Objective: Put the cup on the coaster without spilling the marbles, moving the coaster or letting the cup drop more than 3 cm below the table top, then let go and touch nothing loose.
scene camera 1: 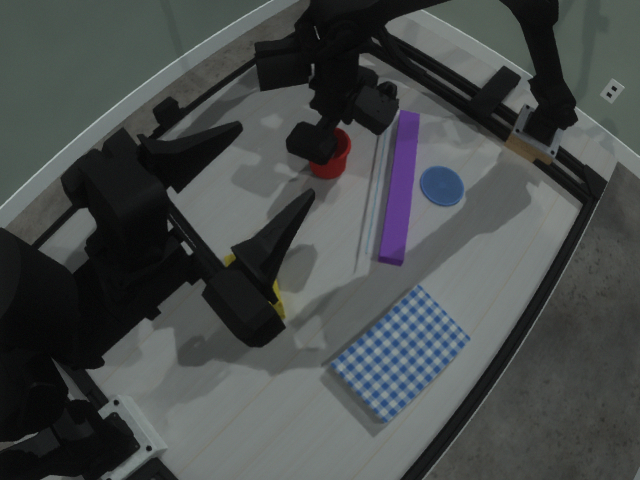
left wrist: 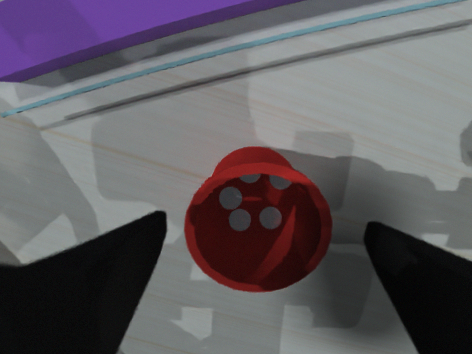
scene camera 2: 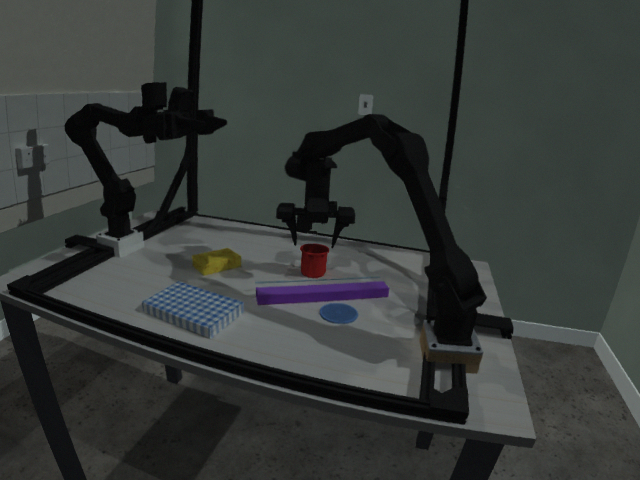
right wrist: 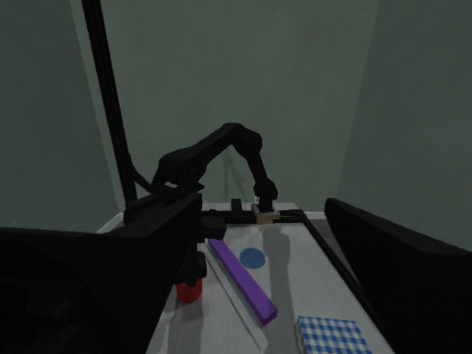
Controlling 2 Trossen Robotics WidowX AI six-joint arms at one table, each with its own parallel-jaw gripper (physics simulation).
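Pixels of known places: left gripper, fingertip midpoint: (scene camera 1: 334,142) (left wrist: 266,226) (scene camera 2: 313,246); right gripper, fingertip midpoint: (scene camera 1: 275,156) (scene camera 2: 216,123) (right wrist: 262,201); left arm's base at its link origin: (scene camera 1: 539,129) (scene camera 2: 452,335) (right wrist: 265,208); right arm's base at its link origin: (scene camera 1: 112,441) (scene camera 2: 119,233).
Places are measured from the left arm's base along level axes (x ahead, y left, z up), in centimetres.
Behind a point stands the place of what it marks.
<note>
The red cup (scene camera 1: 328,167) @(x 32.7, y -29.3, z -0.5 cm) (scene camera 2: 313,263) @(x 29.8, y -27.9, z -0.6 cm) (left wrist: 260,250) @(x 30.9, y -34.0, z -1.0 cm) (right wrist: 189,293) @(x 33.2, y -30.7, z -1.1 cm) stands upright on the table. Several grey marbles (left wrist: 270,218) @(x 31.4, y -32.4, z -2.5 cm) lie inside it. The round blue coaster (scene camera 1: 442,186) @(x 22.2, y -11.9, z -4.3 cm) (scene camera 2: 338,313) @(x 21.9, y -11.4, z -4.3 cm) (right wrist: 252,258) @(x 22.5, y -12.1, z -4.4 cm) lies flat, bare, across the purple bar from the cup. My left gripper (scene camera 2: 314,245) @(x 30.2, y -30.0, z 3.1 cm) (left wrist: 266,226) @(x 30.2, y -30.0, z 3.1 cm) is open, pointing down over the cup. Its fingertips are at about rim height, one on either side, with gaps showing in the left wrist view. It hides part of the cup in scene camera 1. My right gripper (scene camera 1: 276,158) @(x 53.1, y -22.0, z 32.6 cm) is open and empty, raised well above the table.
A long purple bar (scene camera 1: 400,191) @(x 29.0, y -17.5, z -2.1 cm) (scene camera 2: 322,292) @(x 26.1, y -16.5, z -2.4 cm) (left wrist: 125,30) @(x 21.3, y -22.2, z -2.1 cm) (right wrist: 242,280) @(x 31.3, y -17.4, z -2.1 cm) and a thin pale-blue-edged strip (scene camera 1: 374,191) @(x 31.3, y -20.8, z -2.1 cm) (left wrist: 200,59) @(x 25.7, y -23.2, z -2.1 cm) lie between cup and coaster. A blue checkered block (scene camera 1: 400,353) @(x 52.2, y -4.3, z -2.2 cm) (scene camera 2: 192,305) @(x 51.1, y -2.7, z -2.2 cm) (right wrist: 334,336) @(x 46.2, y -2.3, z -2.2 cm) and a yellow block (scene camera 2: 217,261) @(x 53.7, y -24.6, z -1.8 cm) also lie on the table.
</note>
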